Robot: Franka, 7 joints.
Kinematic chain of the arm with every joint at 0, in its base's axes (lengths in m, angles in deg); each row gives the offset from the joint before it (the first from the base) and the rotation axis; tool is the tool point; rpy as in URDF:
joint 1: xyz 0 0 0.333 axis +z
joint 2: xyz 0 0 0 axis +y
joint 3: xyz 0 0 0.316 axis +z
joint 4: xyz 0.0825 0 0 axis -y
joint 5: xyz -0.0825 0 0.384 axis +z
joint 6: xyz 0 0 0 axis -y
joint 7: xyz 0.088 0 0 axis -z
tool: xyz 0 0 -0.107 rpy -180 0 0
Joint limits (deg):
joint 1: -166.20..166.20
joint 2: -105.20..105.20
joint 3: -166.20..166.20
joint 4: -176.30..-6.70
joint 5: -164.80..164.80
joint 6: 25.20..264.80
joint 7: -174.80..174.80
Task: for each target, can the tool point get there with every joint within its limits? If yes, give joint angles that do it. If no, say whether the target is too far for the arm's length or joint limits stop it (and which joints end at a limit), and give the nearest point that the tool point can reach.
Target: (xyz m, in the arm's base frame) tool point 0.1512 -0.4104 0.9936
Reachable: yes | joints 4.32 -6.28 -56.63 -68.24 -139.24 88.29 37.75
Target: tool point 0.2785 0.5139 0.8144
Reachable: yes | joints -4.94 8.69 81.11 -78.81 76.59 173.42 100.54
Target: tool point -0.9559 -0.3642 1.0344
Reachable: no: too far | nearest point -0.6612 -0.2519 0.8181 | short by 0.382 m
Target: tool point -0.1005 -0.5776 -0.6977
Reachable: no: too far | nearest point -0.0786 -0.4516 -0.3311 | short by 0.388 m
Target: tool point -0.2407 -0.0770 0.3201
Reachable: yes | joints -85.54 -51.33 -95.39 -150.02 20.93 57.15 -14.18
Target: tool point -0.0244 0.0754 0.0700
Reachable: yes | joints 95.43 66.03 -18.80 -153.02 -131.36 227.84 35.94
